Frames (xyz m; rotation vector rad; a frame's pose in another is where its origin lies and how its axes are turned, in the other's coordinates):
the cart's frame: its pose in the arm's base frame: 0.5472 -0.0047 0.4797 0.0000 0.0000 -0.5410
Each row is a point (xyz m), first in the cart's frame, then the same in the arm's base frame.
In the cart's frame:
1: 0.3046 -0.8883 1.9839
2: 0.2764 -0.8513 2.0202
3: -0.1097 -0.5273 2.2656
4: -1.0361 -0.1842 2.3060
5: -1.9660 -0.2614 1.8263
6: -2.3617 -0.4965 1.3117
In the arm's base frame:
1: 0.3508 -0.9230 2.4636
2: 0.3457 -0.8768 2.4999
3: 0.1816 -0.4002 2.7453
4: -0.4358 0.3710 2.7857
5: -1.2727 0.7837 2.3060
6: -1.7329 0.7860 1.7914

